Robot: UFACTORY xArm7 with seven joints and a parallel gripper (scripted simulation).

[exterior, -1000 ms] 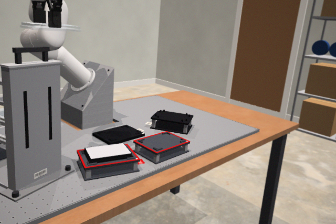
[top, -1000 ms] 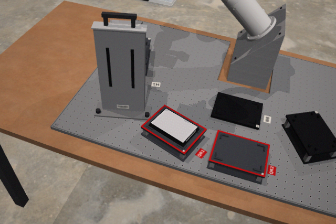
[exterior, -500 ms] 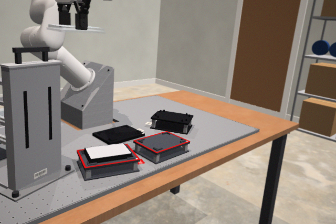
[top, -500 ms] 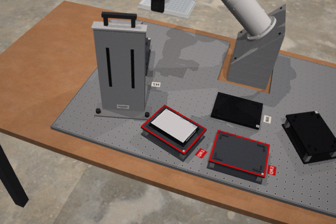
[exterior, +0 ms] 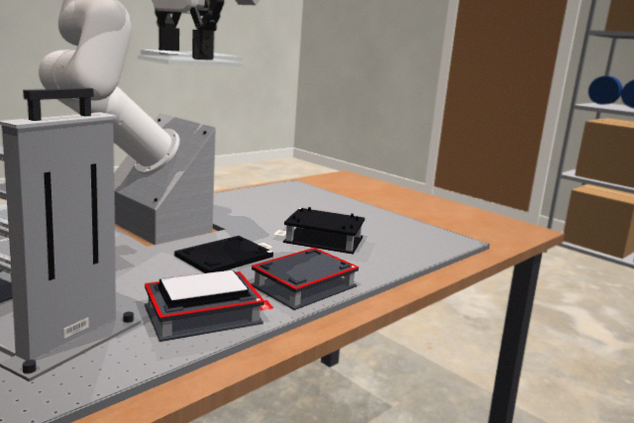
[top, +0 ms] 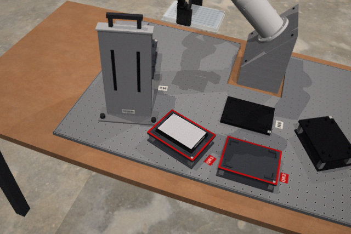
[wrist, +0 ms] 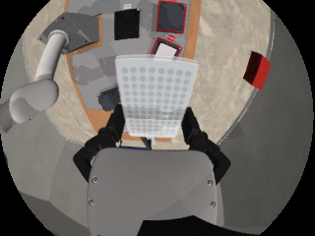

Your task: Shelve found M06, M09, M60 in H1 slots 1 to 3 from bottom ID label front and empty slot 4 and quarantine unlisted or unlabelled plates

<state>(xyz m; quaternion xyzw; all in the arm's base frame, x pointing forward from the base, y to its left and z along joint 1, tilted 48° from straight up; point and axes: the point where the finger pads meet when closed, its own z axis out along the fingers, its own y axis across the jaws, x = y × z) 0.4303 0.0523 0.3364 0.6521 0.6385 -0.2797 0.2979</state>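
The quarantine nest QR2 lies 38 cm below my hand, 23 cm to the left of it and 6 cm ahead of it. From my hand the other things lie so: flat black nest N6: 41 cm below, 20 cm to the left, 14 cm behind; then plate hotel H1: 26 cm below, 17 cm to the right, 2 cm behind; then white-topped plate: 37 cm below, 4 cm ahead, 2 cm to the left.
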